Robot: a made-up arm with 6 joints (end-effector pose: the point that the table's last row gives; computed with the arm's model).
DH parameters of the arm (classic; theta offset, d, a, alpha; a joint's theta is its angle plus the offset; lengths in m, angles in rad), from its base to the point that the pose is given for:
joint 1: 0 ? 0 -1.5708
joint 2: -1.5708 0 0.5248 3.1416
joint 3: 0 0 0 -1.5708
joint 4: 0 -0.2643 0 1.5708
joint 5: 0 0.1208 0 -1.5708
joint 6: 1.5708 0 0 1.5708
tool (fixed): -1.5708 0 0 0
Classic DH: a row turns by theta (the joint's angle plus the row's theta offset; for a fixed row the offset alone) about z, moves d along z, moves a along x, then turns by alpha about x.
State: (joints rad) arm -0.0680 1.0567 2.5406 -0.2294 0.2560 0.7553
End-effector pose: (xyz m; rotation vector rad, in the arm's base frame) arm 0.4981 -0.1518 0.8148 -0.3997 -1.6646 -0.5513
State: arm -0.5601 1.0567 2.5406 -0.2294 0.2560 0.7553
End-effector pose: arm 0.3673 -0.3692 0.8148 -0.8189 -1.5665 -0.9116
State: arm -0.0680 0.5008 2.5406 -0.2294 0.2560 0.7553
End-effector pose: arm 0.1487 -0.1280 1.0043 -0.2869 -2.2083 -0.6711
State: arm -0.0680 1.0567 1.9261 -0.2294 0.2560 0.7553
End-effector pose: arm 0.6390 -0.1614 0.7381 -0.4809 -1.0622 -0.4077
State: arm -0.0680 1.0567 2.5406 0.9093 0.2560 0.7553
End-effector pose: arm 0.3790 -0.1002 0.8254 -1.4377 -1.3374 -1.2760
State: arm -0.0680 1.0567 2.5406 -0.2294 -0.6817 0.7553
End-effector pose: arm 0.4981 -0.1518 0.8148 -0.6294 -0.8117 -0.1645
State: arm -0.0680 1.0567 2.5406 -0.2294 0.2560 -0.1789
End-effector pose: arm 0.4981 -0.1518 0.8148 0.2854 -1.7264 0.2561
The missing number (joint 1, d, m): 0.2958
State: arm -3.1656 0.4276 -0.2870 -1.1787 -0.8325 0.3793
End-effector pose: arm -0.3429 0.0544 0.5158 1.6211 -1.2746 -2.0019
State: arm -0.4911 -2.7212 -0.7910 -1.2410 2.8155 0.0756
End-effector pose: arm -0.1949 0.0599 0.1043 -0.9121 1.5498 0.2880
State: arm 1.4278 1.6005 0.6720 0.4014 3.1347 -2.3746
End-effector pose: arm 0.2128 0.6975 0.0969 -1.0600 -0.4036 -1.7273
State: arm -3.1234 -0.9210 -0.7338 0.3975 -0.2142 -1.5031
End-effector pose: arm 0.1648 0.1144 0.7085 0.0382 1.6278 2.6161
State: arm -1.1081 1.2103 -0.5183 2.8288 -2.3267 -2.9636
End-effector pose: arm 0.3199 -0.3838 0.2141 -0.6120 -0.3460 -1.4034
